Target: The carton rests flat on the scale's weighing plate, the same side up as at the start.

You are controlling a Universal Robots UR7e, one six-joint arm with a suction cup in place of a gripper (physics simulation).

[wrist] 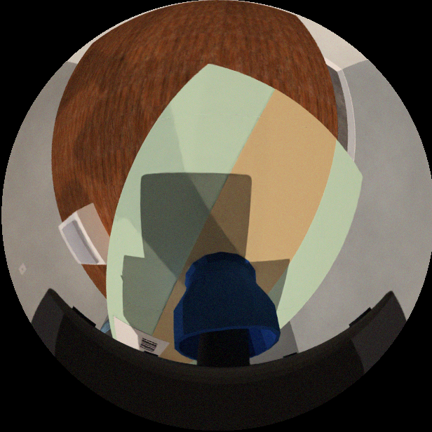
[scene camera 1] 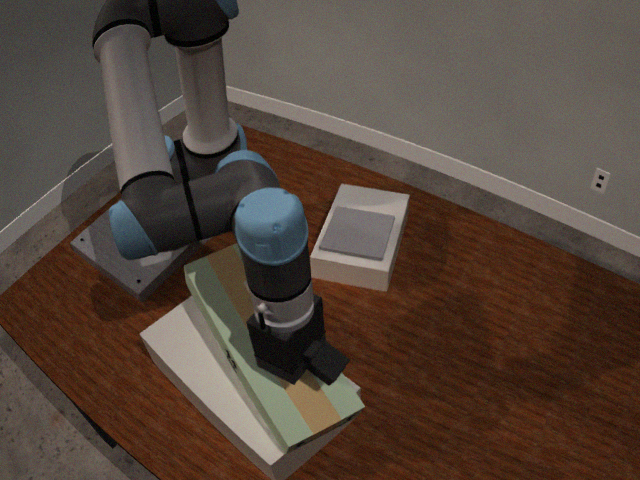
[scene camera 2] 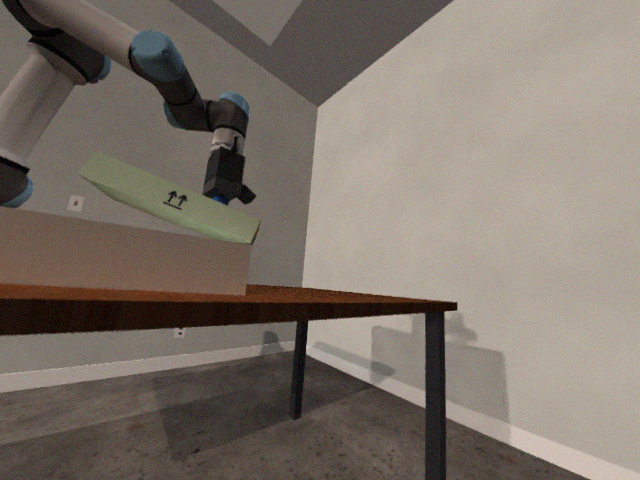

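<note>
My suction cup [wrist: 221, 293]. Carton [scene camera 1: 297, 414], [wrist: 233, 165], [scene camera 2: 122, 182]. Large white block [scene camera 2: 50, 250], [scene camera 1: 181, 344]; the wrist view misses it, hidden by my suction cup. Scale [scene camera 1: 358, 245], [wrist: 83, 232]; scene camera 2 does not show it, hidden by the large white block.
</note>
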